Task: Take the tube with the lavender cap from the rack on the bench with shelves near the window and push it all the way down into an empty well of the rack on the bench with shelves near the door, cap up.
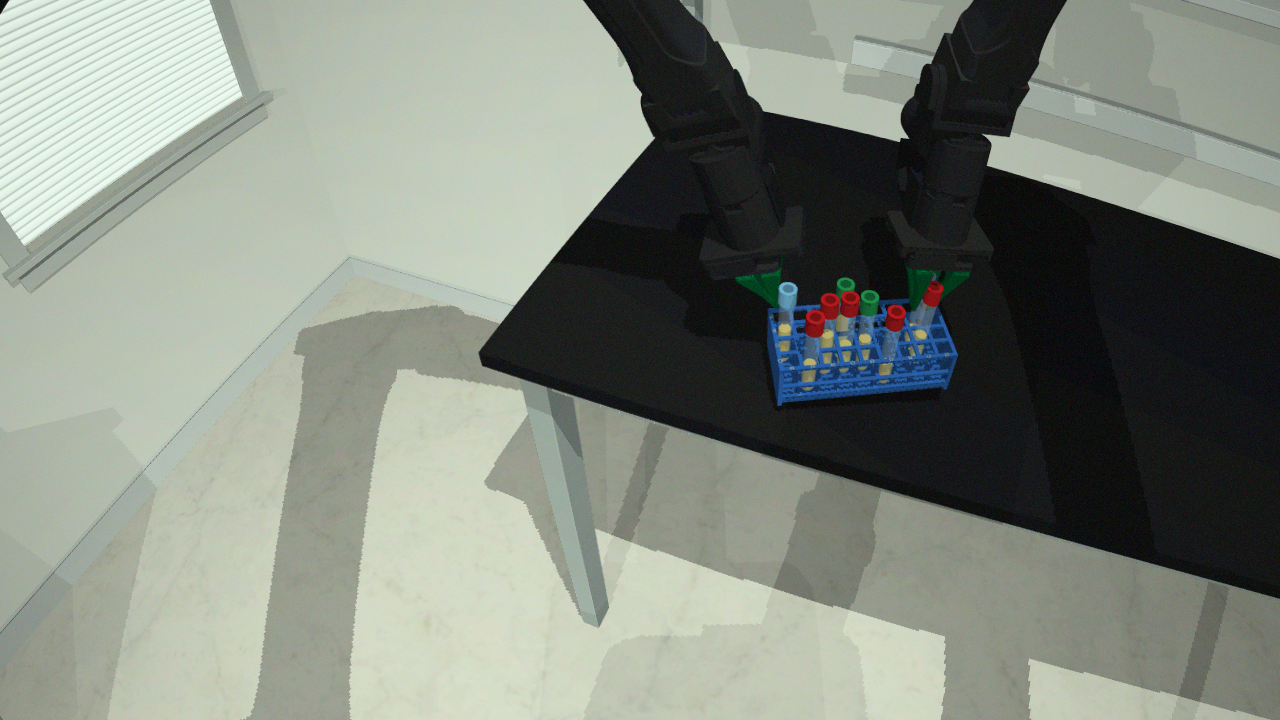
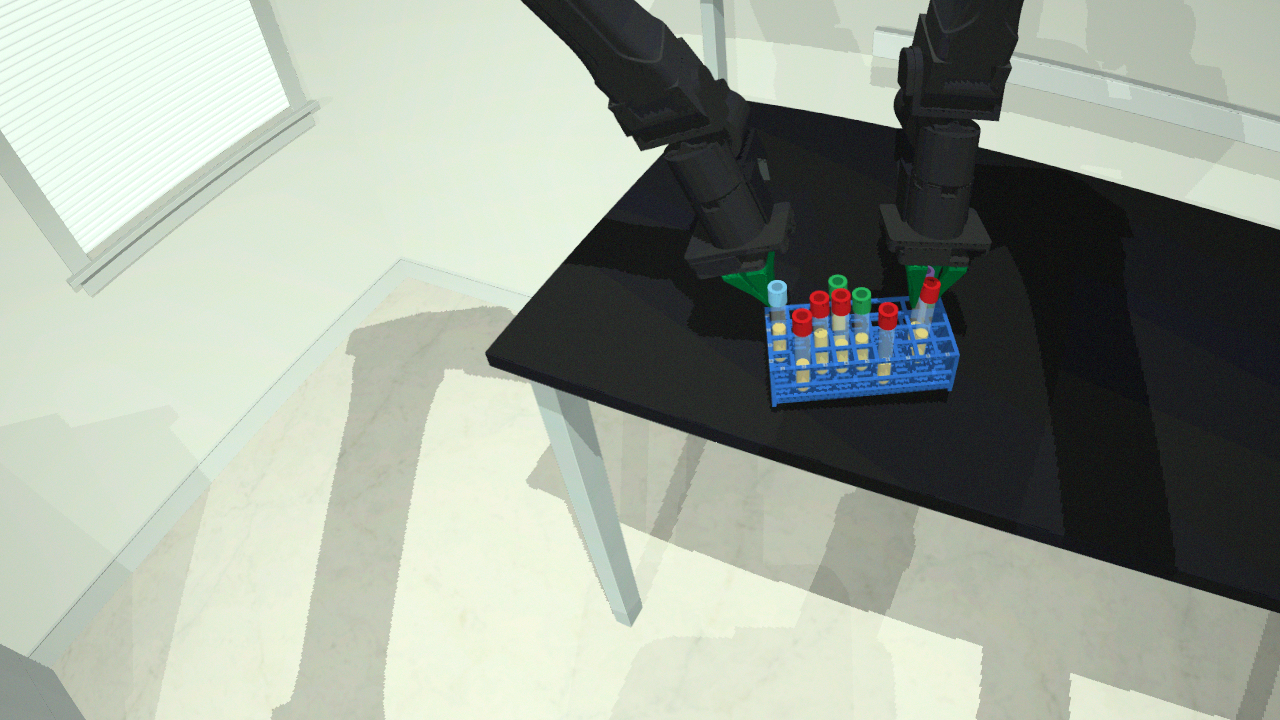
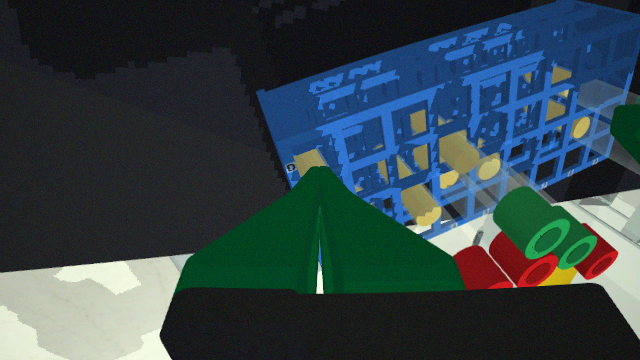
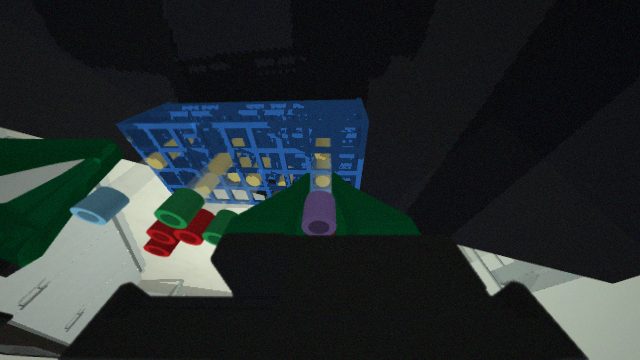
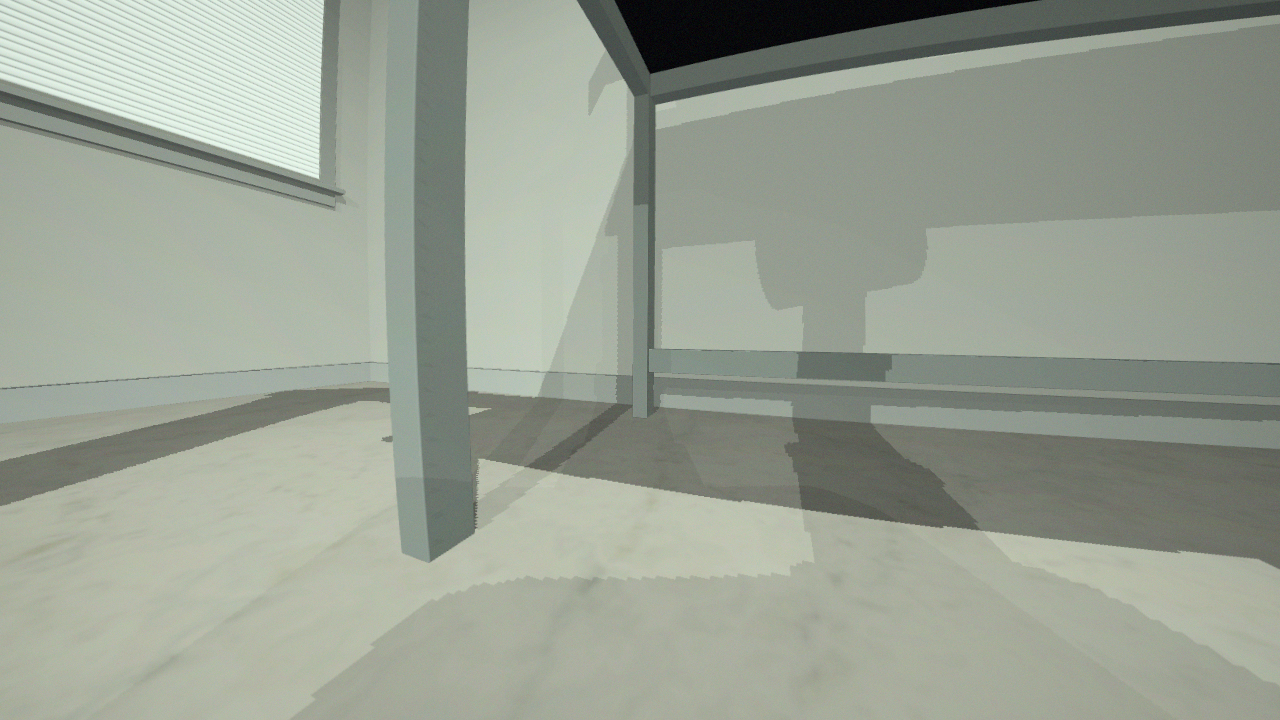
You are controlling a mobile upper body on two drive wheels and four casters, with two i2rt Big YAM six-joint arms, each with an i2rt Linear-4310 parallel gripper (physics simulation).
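Places are measured from the left arm's base along level axes (x ahead, y left, z up), in centimetres.
Pixels of known places: left gripper, between the fingertips: (image 1: 778,304) (image 2: 773,303) (image 3: 319,181) (image 4: 117,147); right gripper, between the fingertips: (image 1: 919,307) (image 2: 920,304) (image 3: 624,113) (image 4: 320,179).
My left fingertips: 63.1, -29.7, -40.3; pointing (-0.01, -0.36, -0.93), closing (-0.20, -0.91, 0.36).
Observation:
Behind a point stands the place of what it marks, as x, y, z.
The tube with the lavender cap (image 2: 930,271) @(61.2, -45.5, -34.2) (image 4: 319,215) @(62.3, -45.1, -34.2) is upright, cap up, at the back right of the blue rack (image 1: 859,391) @(55.7, -38.5, -46.0) (image 2: 859,394) @(55.6, -38.8, -46.2) (image 4: 350,112) @(64.7, -47.6, -43.1). Its lower part lines up with the rack's wells; how deep it sits is hidden. My right gripper (image 1: 927,300) @(61.2, -45.2, -38.6) (image 2: 923,300) @(61.2, -45.2, -38.6) (image 4: 320,179) @(61.2, -45.2, -38.6) is shut on this tube below the cap. My left gripper (image 1: 776,304) @(63.1, -29.7, -40.3) (image 2: 767,302) @(63.1, -29.7, -40.3) (image 3: 319,181) @(63.1, -29.7, -40.3) is shut and empty at the rack's back left corner, close to the light-blue-capped tube (image 1: 787,295) @(59.5, -29.7, -35.9) (image 2: 776,292) @(59.6, -29.7, -35.9) (image 4: 100,205) @(61.0, -30.7, -36.3). Whether it touches is unclear. A second rack does not show.
Red-capped tubes (image 1: 814,323) (image 2: 887,315) and green-capped tubes (image 1: 869,302) @(57.9, -37.8, -35.2) (image 2: 861,300) @(57.9, -37.9, -35.2) stand in the same rack. The black bench top (image 1: 626,358) @(63.9, -13.1, -49.6) (image 2: 626,358) @(63.9, -13.0, -49.6) ends in front of the rack. A bench leg (image 5: 429,268) @(66.6, -3.2, -113.2) stands near the base. A window (image 1: 107,107) @(140.2, 122.8, -37.8) is at the left.

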